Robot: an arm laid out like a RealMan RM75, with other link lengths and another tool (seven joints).
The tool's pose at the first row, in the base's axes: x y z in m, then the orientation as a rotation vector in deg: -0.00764, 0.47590, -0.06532, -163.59, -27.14, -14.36
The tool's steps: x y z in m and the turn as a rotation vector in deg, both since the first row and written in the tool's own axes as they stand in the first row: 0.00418, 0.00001, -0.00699, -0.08, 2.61, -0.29; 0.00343, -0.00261, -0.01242, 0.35, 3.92, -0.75; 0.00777, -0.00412, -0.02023, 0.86, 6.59, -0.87; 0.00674, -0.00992, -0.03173, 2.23, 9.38, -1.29; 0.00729, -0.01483, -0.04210, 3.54, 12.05, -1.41; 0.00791, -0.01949, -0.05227, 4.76, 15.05, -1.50; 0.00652, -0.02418, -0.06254, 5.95, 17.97, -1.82; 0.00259, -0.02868, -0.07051, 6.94, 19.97, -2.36; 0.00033, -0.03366, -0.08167, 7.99, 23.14, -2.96; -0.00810, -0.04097, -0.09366, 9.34, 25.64, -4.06; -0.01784, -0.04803, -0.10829, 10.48, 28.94, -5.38; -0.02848, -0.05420, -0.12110, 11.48, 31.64, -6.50; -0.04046, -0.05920, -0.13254, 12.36, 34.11, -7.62
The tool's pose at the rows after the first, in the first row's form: -0.00464, 0.47532, -0.05777, -162.91, -27.04, -18.12; -0.00692, 0.47611, -0.05219, -162.03, -27.44, -19.90; -0.00439, 0.47677, -0.04352, -160.68, -27.06, -23.47; -0.00878, 0.47883, -0.03155, -158.35, -27.07, -26.90; -0.01126, 0.48083, -0.02051, -156.11, -26.66, -30.07; -0.01356, 0.48268, -0.00970, -153.78, -26.14, -33.64; -0.01776, 0.48393, 0.00080, -151.39, -25.94, -37.08; -0.02396, 0.48485, 0.00853, -149.50, -26.22, -39.37; -0.02919, 0.48588, 0.01976, -146.96, -26.32, -43.12; -0.04106, 0.48701, 0.03099, -144.30, -27.21, -45.89; -0.05440, 0.48685, 0.04443, -141.32, -28.17, -49.72; -0.06806, 0.48607, 0.05576, -138.74, -28.98, -52.77; -0.08239, 0.48417, 0.06526, -136.34, -29.82, -55.53
